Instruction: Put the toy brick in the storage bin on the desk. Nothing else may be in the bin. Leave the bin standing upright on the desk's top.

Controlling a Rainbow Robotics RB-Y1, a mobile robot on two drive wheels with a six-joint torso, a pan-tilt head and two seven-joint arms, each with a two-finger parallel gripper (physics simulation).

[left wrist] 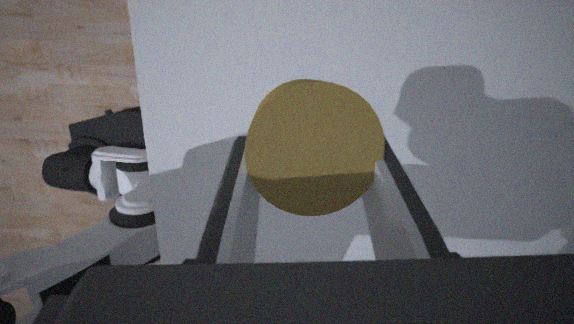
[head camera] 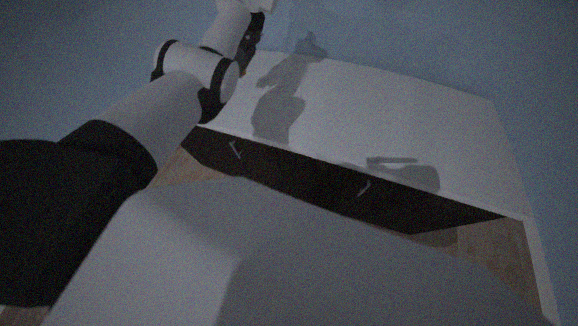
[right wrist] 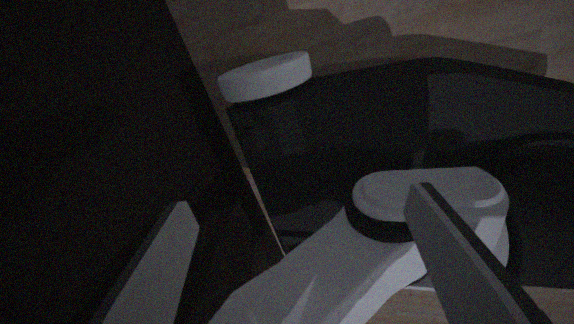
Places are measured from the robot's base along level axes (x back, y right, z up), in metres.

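Pixels of known places: left gripper, fingertip midpoint: [left wrist: 307,149] [head camera: 241,72]; right gripper, fingertip midpoint: [right wrist: 297,207].
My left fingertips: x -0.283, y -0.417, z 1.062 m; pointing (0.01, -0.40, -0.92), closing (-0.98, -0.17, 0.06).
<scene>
Ahead of a thing's pixels: the offset from my left fingertips to its top centre. "spot": to the spot under its first point. Level surfaces: height alone.
My left gripper [left wrist: 307,149] is shut on a mustard-yellow round object @(dx +0.002, dy -0.006, dz +0.027 m) [left wrist: 312,135] [head camera: 243,73], seen end-on between the fingers in the left wrist view and as a tiny sliver in the head view. Whether it is the toy brick I cannot tell. It is over the white desk top @(dz -0.151 m) [head camera: 400,110] [left wrist: 200,50]; the gap below it is hard to judge. My right gripper [right wrist: 297,207] is open and empty, low beside a dark upright surface. The storage bin does not show in these views, nor does anything plainly a toy brick.
The desk's dark front @(spot: dx +0.118, dy +0.268, dz -0.430 m) [head camera: 300,175] has two pale handles [head camera: 235,150] [head camera: 364,188]. Wooden floor @(dz -1.061 m) [left wrist: 65,60] [right wrist: 480,25] lies past the desk edge. The robot's black base [right wrist: 340,120] and white parts are close to the right fingers. Arm shadows fall across the desk top.
</scene>
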